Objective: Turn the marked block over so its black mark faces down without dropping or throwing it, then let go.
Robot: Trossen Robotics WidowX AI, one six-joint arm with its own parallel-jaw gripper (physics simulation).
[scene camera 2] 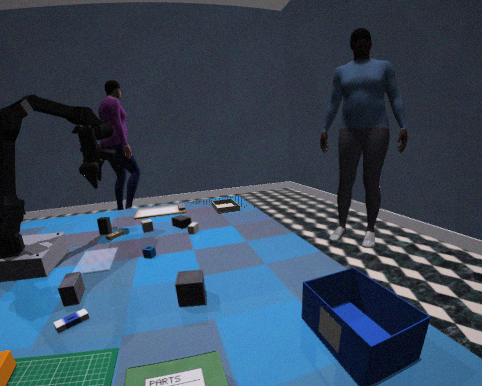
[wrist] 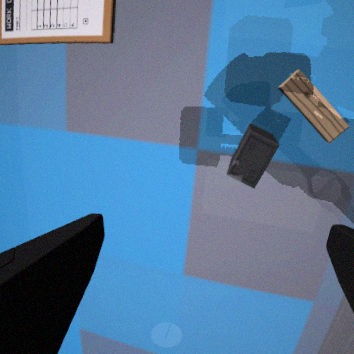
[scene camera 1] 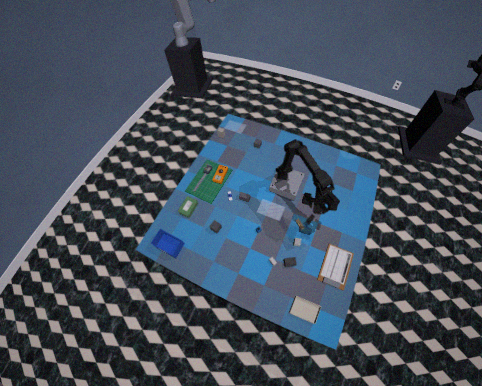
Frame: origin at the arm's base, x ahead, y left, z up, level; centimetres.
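Where they show: gripper, between the fingertips: (scene camera 2: 98,184) (wrist: 216,231); arm's base, origin of its link: (scene camera 2: 10,252) (scene camera 1: 282,175).
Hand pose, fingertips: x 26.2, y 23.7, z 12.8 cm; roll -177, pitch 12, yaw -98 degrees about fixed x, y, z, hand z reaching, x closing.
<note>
Things, the pixels of their centre, and the offset from my fingertips. Level surfaces: height alone.
- dark grey block, middle of its body: (wrist: 251,152) (scene camera 2: 104,225) (scene camera 1: 310,219) dy -1.3, dx -0.3, dz -15.9 cm
- wooden block, middle of its body: (wrist: 313,106) (scene camera 2: 115,234) (scene camera 1: 299,224) dy -7.2, dx +3.4, dz -18.3 cm
- clipboard, middle of its body: (scene camera 2: 160,209) (scene camera 1: 336,266) dy +18.2, dx +25.0, dz -18.1 cm
- dark block, middle of its body: (scene camera 2: 181,221) (scene camera 1: 290,262) dy -9.4, dx +28.4, dz -17.3 cm
- small pale block, middle of its body: (scene camera 2: 193,228) (scene camera 1: 272,261) dy -19.2, dx +30.1, dz -17.5 cm
- blue cube, middle of its body: (scene camera 2: 149,252) (scene camera 1: 258,229) dy -31.6, dx +12.8, dz -17.6 cm
- blue bin, middle of its body: (scene camera 2: 357,318) (scene camera 1: 167,243) dy -82.8, dx +35.5, dz -15.2 cm
- green mat, height of its surface: dz -18.7 cm
My gripper (scene camera 1: 320,205) (scene camera 2: 94,177) (wrist: 216,231) is open and empty, with its fingers wide apart, high above the table. In the wrist view a dark grey block (scene camera 1: 310,219) (scene camera 2: 104,226) (wrist: 256,156) stands upright ahead of the space between the fingers, a little right of centre. A wooden block (scene camera 1: 299,225) (scene camera 2: 116,234) (wrist: 314,106) lies flat beside it, apart from it, partly in the arm's shadow. A pale block (scene camera 1: 297,242) (scene camera 2: 147,225) stands nearby. I cannot tell which block bears the black mark or which way it faces.
A clipboard (scene camera 2: 160,212) (wrist: 108,22) lies beyond the blocks. A dark block (scene camera 1: 290,262) (scene camera 2: 181,221), a small pale block (scene camera 1: 273,260) (scene camera 2: 193,228) and a blue cube (scene camera 1: 258,229) (scene camera 2: 149,252) are nearby. A blue bin (scene camera 2: 400,352) and a green mat (scene camera 1: 212,195) (scene camera 2: 75,367) are farther off.
</note>
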